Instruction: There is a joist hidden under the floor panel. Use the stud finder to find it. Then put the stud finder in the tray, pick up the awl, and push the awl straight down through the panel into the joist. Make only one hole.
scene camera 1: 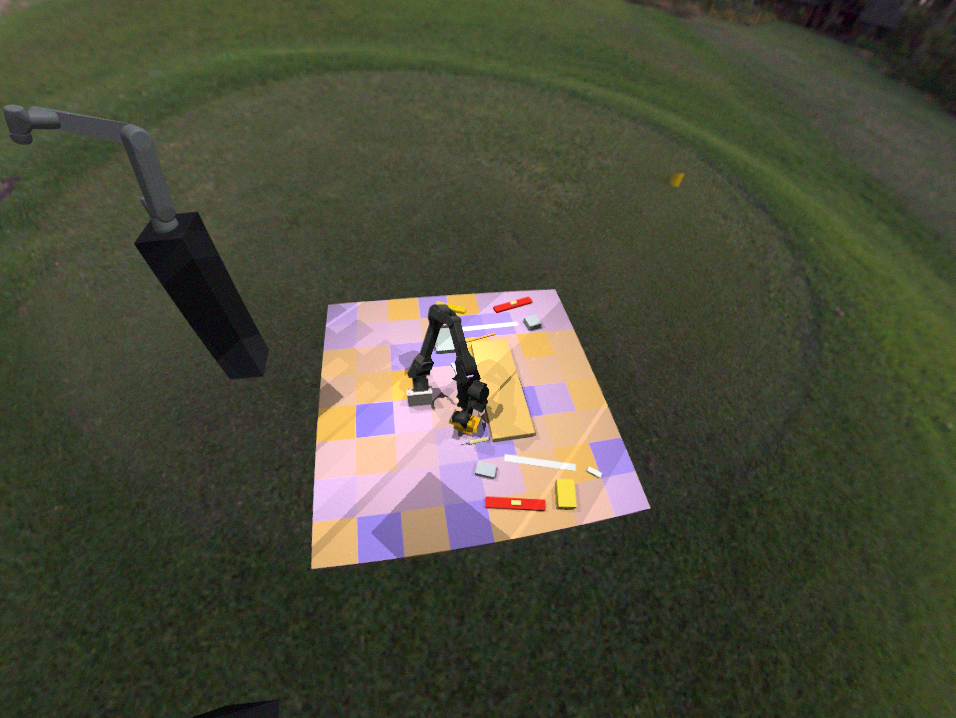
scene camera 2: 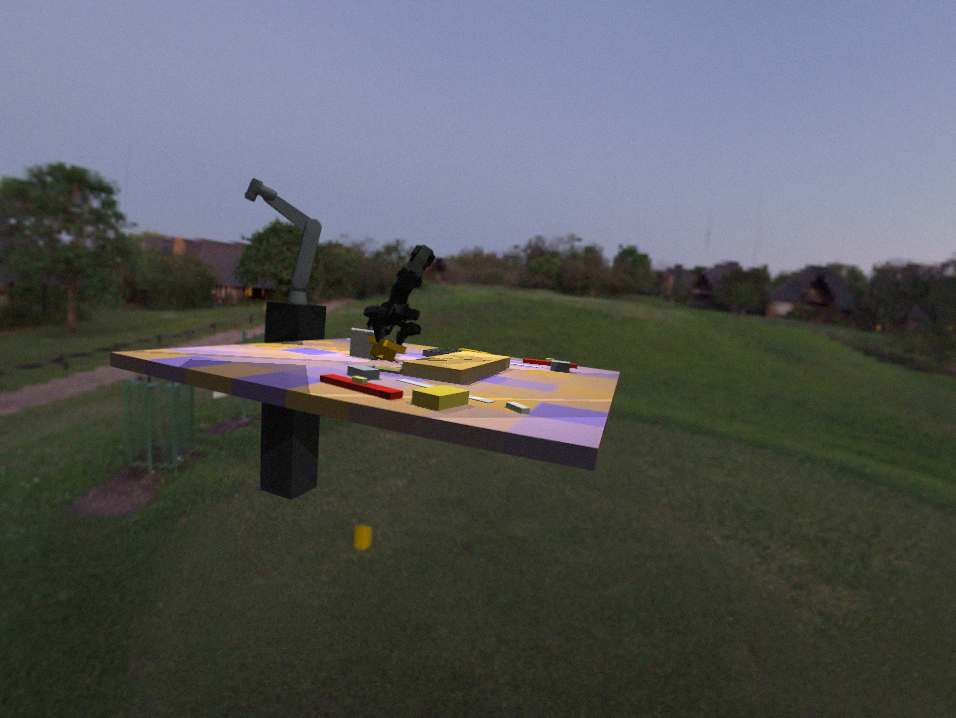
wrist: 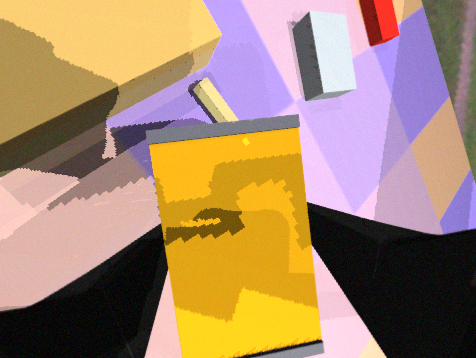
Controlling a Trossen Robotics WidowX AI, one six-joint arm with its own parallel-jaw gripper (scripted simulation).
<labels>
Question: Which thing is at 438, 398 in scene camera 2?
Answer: A yellow block.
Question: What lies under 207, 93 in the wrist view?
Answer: An awl.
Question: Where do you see a grey block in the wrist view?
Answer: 322, 42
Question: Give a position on a yellow stud finder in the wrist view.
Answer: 232, 200
</labels>
